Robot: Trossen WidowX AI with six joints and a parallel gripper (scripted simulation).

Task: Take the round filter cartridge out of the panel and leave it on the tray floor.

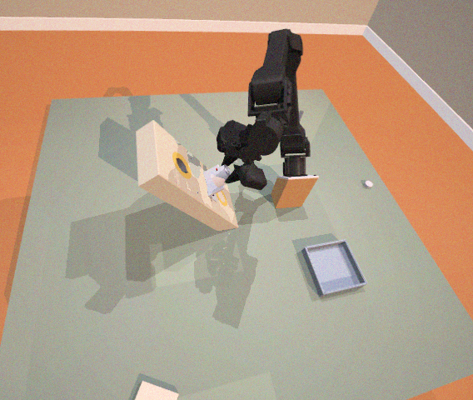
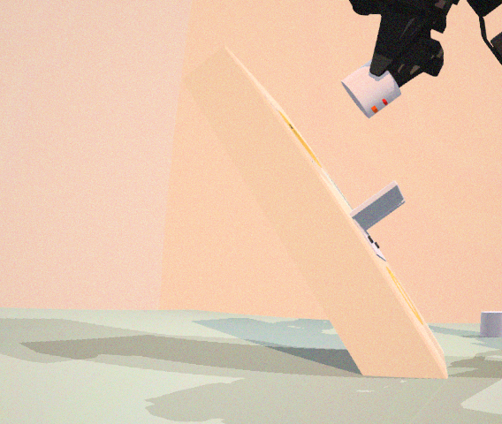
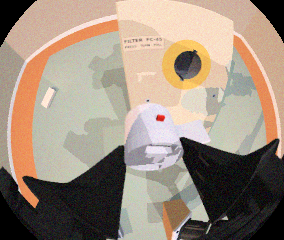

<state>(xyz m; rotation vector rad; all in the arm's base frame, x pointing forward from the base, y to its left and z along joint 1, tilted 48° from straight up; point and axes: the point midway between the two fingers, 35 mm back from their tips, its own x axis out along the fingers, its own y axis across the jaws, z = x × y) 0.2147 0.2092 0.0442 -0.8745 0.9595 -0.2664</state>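
My gripper tip is now 360 mm past the grey tray, 160 mm to the right of it and 260 mm above it. Also, from my gripper tip: round filter cartridge (right at my gripper tip); then grey bracket (20 mm ahead, 70 mm to the right, 130 mm below); then cream service panel (80 mm ahead, 60 mm to the right, 110 mm below).
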